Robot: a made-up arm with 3 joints. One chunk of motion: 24 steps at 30 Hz.
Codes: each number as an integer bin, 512 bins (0 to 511) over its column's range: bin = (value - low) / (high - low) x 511, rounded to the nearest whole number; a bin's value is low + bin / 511 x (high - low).
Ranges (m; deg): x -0.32..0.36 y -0.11..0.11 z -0.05..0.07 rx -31..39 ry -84..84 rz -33..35
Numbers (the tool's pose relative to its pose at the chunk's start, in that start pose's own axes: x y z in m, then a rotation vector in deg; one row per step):
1: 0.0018 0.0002 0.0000 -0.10 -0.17 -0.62
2: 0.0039 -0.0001 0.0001 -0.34 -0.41 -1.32
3: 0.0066 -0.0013 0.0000 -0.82 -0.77 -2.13
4: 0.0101 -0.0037 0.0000 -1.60 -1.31 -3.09
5: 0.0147 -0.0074 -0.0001 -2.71 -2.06 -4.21
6: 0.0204 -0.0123 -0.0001 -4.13 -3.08 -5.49
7: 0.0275 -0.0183 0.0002 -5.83 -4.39 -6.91
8: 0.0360 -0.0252 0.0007 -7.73 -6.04 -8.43
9: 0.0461 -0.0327 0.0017 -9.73 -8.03 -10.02
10: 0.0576 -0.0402 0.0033 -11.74 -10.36 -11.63
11: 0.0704 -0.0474 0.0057 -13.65 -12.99 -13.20
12: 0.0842 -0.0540 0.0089 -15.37 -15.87 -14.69
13: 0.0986 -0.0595 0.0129 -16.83 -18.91 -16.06
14: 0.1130 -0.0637 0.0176 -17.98 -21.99 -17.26
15: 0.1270 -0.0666 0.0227 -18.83 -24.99 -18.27
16: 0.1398 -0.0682 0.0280 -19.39 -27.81 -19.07
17: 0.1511 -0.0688 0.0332 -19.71 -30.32 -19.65
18: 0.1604 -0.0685 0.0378 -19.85 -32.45 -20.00
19: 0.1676 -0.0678 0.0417 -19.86 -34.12 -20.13
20: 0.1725 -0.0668 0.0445 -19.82 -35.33 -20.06
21: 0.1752 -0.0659 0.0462 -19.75 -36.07 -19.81
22: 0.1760 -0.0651 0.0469 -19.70 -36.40 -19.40
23: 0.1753 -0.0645 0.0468 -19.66 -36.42 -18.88
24: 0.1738 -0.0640 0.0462 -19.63 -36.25 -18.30
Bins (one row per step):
1: 242 256 213 226 255 243
2: 243 255 213 224 254 238
3: 245 252 213 220 253 232
4: 248 247 213 215 252 225
5: 252 238 212 207 249 216
6: 256 227 212 196 246 207
7: 261 213 214 184 242 196
8: 268 197 216 170 237 185
9: 275 180 220 155 231 173
10: 284 162 227 141 224 161
11: 293 145 237 127 216 149
12: 304 130 251 114 207 138
13: 315 117 268 103 198 127
14: 325 108 288 95 189 118
15: 336 101 310 89 179 111
16: 346 97 332 85 171 105
17: 354 96 354 82 163 100
18: 361 96 374 81 157 98
19: 366 98 390 81 152 97
20: 370 100 402 82 148 97
21: 372 102 410 82 146 99
22: 373 104 413 82 145 102
23: 372 106 412 83 145 106
24: 371 107 410 83 145 110

